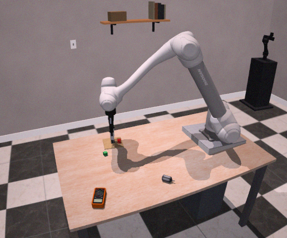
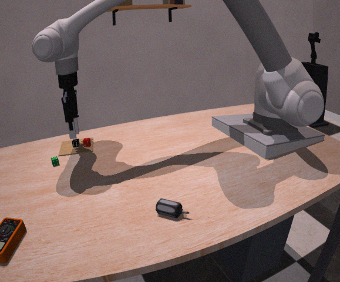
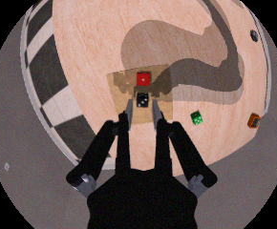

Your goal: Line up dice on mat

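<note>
The green die is 130 mm to the left of my hand, 80 mm ahead of it and 60 mm below it. The rest, counted from my hand: black die 60 mm below; tan mat 70 mm below; red die 60 mm below, 50 mm behind, 10 mm to the left.
</note>
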